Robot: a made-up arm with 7 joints.
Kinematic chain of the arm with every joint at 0, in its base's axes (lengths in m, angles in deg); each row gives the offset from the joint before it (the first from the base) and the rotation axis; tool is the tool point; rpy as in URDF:
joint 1: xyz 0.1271 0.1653 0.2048 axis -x
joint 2: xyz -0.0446 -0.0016 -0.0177 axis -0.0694 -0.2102 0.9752
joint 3: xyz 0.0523 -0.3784 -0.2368 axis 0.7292 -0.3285 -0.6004
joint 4: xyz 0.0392 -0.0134 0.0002 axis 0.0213 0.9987 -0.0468
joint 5: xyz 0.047 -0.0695 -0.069 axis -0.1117 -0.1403 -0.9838
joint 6: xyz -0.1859 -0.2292 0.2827 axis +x
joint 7: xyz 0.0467 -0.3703 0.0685 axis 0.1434 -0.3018 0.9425
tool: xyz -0.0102 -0.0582 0.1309 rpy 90 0 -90
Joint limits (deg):
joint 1: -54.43..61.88
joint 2: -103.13..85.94
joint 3: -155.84..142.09
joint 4: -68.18..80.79
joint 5: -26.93..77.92
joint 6: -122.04..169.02
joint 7: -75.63..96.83
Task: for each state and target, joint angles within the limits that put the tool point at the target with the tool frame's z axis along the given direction. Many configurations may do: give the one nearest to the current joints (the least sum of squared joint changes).
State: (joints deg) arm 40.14 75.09 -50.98 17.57 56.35 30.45 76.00
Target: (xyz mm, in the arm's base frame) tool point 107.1 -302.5 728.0 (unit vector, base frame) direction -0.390 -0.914 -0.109
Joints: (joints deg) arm 41.74 46.65 -24.53 15.70 77.92 39.50 55.09
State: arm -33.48 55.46 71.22 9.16 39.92 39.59 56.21
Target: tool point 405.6 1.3 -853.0 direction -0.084 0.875 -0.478
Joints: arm -36.40 45.92 64.95 -5.84 9.95 38.17 73.35
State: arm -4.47 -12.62 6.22 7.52 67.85 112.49 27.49
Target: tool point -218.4 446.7 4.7 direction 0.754 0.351 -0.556
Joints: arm -34.37 -56.71 59.62 37.61 77.92 105.44 77.89
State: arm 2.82 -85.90 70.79 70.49 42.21 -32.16 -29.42
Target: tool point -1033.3 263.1 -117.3 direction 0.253 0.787 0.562
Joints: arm 32.60 -74.32 89.04 48.91 28.51 -24.98 -8.73
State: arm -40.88 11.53 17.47 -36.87 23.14 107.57 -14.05
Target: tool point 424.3 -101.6 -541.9 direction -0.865 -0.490 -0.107
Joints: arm -30.32 30.14 5.88 -11.69 20.17 109.56 -38.27
